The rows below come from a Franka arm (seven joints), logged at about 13 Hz.
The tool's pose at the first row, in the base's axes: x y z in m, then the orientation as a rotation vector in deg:
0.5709 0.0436 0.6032 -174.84 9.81 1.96
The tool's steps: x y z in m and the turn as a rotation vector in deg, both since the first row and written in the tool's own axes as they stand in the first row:
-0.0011 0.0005 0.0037 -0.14 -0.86 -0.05
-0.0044 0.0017 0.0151 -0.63 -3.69 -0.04
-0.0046 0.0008 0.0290 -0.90 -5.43 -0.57
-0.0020 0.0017 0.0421 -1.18 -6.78 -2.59
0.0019 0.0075 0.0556 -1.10 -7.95 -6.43
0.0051 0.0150 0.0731 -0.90 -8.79 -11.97
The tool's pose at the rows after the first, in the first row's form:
0.5697 0.0435 0.5995 -174.92 9.68 3.28
0.5661 0.0437 0.5881 -175.12 9.51 7.66
0.5657 0.0458 0.5744 -175.21 8.59 10.31
0.5680 0.0458 0.5612 -175.39 5.40 12.28
0.5710 0.0407 0.5471 -175.18 -0.56 13.79
0.5730 0.0345 0.5290 -174.59 -9.09 14.64

